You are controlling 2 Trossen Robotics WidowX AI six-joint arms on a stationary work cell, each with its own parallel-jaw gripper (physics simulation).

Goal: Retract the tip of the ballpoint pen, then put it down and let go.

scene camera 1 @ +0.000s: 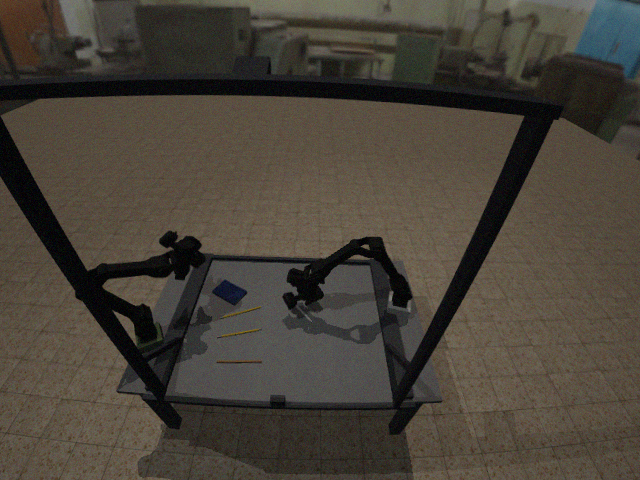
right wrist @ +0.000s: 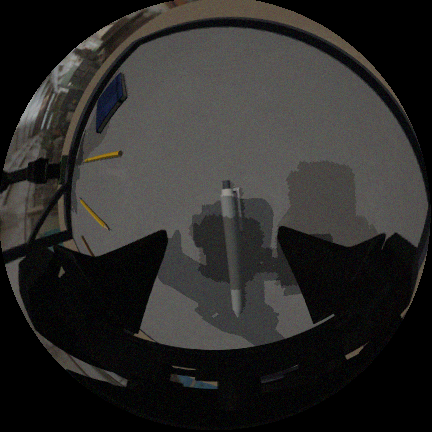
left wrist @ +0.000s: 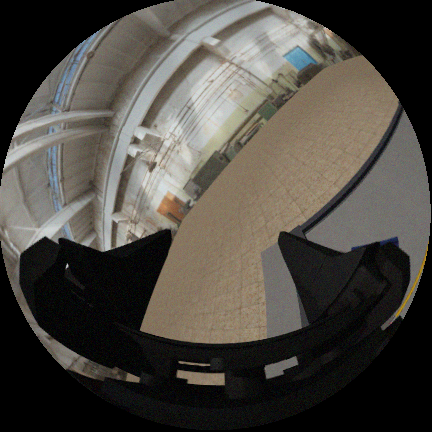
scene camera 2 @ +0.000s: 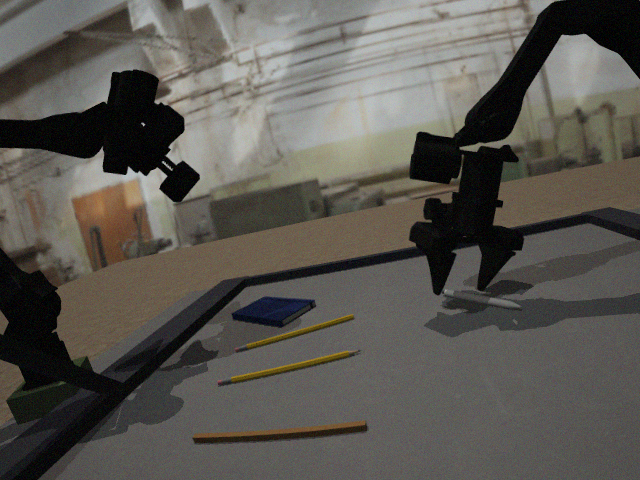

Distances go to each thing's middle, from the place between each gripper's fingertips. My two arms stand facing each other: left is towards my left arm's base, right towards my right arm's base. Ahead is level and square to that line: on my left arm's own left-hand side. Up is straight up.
I see the ballpoint pen [right wrist: 227, 198] 30 mm behind my right hand, 20 mm to the right of it and 10 mm below it. From my right hand the other things lie so: blue block [scene camera 2: 275, 311]: 140 mm ahead, 310 mm to the left, 10 mm below.
Right now the blue block is 40 mm behind my left hand, 140 mm to the right of it and 320 mm below it. From my left hand the other things lie so: ballpoint pen: 200 mm behind, 470 mm to the right, 320 mm below.
